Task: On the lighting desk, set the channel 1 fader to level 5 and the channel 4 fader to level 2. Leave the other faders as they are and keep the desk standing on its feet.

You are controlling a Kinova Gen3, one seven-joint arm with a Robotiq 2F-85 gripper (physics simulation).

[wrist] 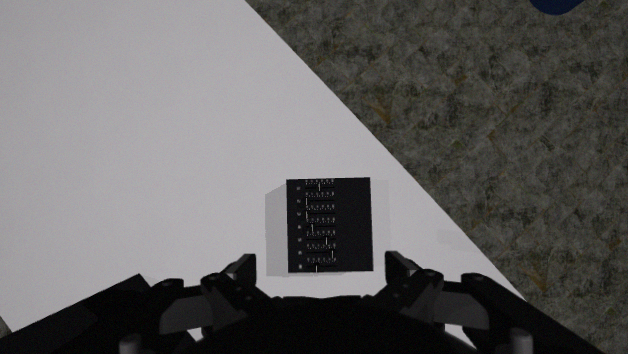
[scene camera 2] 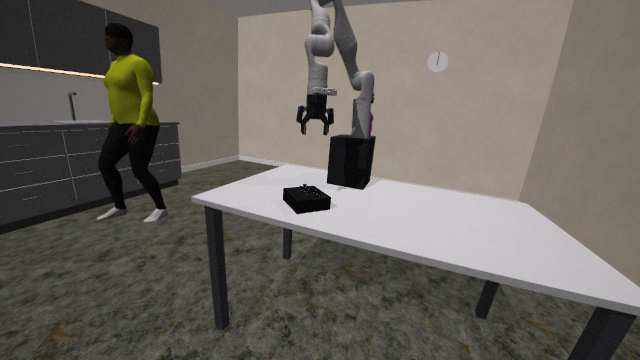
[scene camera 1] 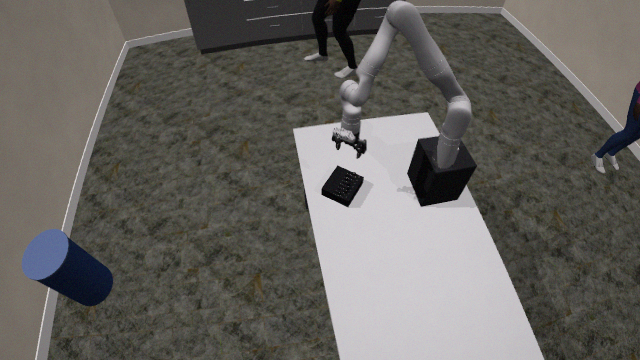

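Seen in the pictures: gripper, between the fingertips: (wrist: 320, 267) (scene camera 2: 314, 134) (scene camera 1: 348, 153); arm's base, origin of its link: (scene camera 2: 360, 137) (scene camera 1: 441, 160).
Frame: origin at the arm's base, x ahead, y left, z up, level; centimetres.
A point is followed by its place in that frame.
Observation:
The black lighting desk (scene camera 1: 343, 186) {z -21.4, x 41.1, y -9.1 cm} (scene camera 2: 307, 200) {z -21.6, x 48.3, y -7.3 cm} (wrist: 353, 225) {z -21.4, x 43.9, y -14.1 cm} sits flat and upright on the white table. In the wrist view the channel 1 fader (wrist: 319, 186) {z -20.1, x 44.1, y -5.2 cm}, in the top row, stands about midway along its scale, near 5. The channel 4 fader (wrist: 312, 228) {z -20.1, x 38.5, y -9.6 cm} stands near 2. The channel 2 fader (wrist: 306, 201) {z -20.1, x 40.8, y -5.6 cm} and channel 3 fader (wrist: 306, 215) {z -20.1, x 39.2, y -7.3 cm} are at the low end. The channel 5 fader (wrist: 326, 241) {z -20.1, x 38.8, y -12.7 cm} and channel 6 fader (wrist: 332, 254) {z -20.1, x 38.1, y -15.0 cm} stand higher; the master fader (wrist: 316, 268) {z -20.1, x 34.6, y -14.9 cm} is lower. My gripper (scene camera 1: 348, 151) {z 2.5, x 40.4, y -9.3 cm} (scene camera 2: 315, 133) {z 2.5, x 40.4, y -9.3 cm} (wrist: 320, 267) {z 2.5, x 40.4, y -9.3 cm} is open and empty, well above the table and apart from the desk.
The white table (scene camera 1: 400, 260) {z -26.9, x 24.0, y 30.6 cm} (scene camera 2: 430, 220) {z -26.9, x 29.5, y 38.5 cm} (wrist: 150, 125) {z -26.9, x 26.6, y 27.5 cm} has an edge close to the desk. My arm's black base block (scene camera 1: 442, 175) {z -2.4, x 1.6, y 6.1 cm} (scene camera 2: 350, 162) {z -13.1, x 5.7, y -2.4 cm} stands on it. A blue cylinder (scene camera 1: 70, 267) stands off the table. A person in yellow (scene camera 2: 127, 90) is near the cabinets (scene camera 2: 30, 170).

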